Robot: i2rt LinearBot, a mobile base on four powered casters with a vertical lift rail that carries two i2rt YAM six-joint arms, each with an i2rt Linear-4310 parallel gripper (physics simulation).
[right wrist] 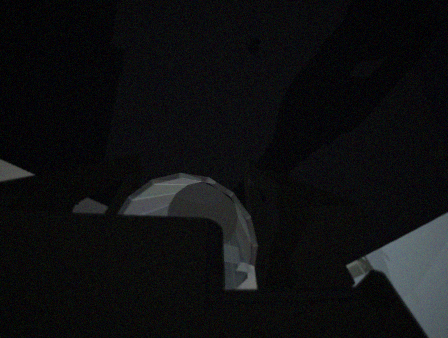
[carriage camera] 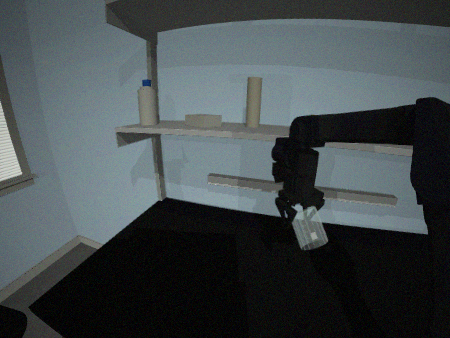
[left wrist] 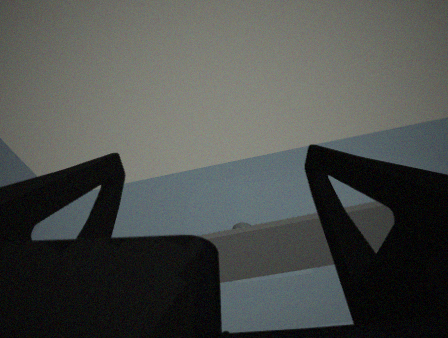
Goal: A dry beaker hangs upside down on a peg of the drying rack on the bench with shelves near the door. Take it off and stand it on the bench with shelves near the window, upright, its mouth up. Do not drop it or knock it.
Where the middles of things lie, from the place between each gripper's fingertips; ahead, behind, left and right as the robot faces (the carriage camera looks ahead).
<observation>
Now: right hand 40 mm past the clear glass beaker [carriage camera: 310,233], 20 mm to the left of it and 20 mm below it. Also, from my right hand: blue-capped bottle [carriage camera: 147,96]: 530 mm to the left, 330 mm ahead, 310 mm above.
I see my left gripper 650 mm short of the blue-capped bottle, 10 mm to the left of it and 20 mm above it. From my left hand the other things lie so: clear glass beaker 290 mm ahead, 560 mm to the right, 310 mm below.
</observation>
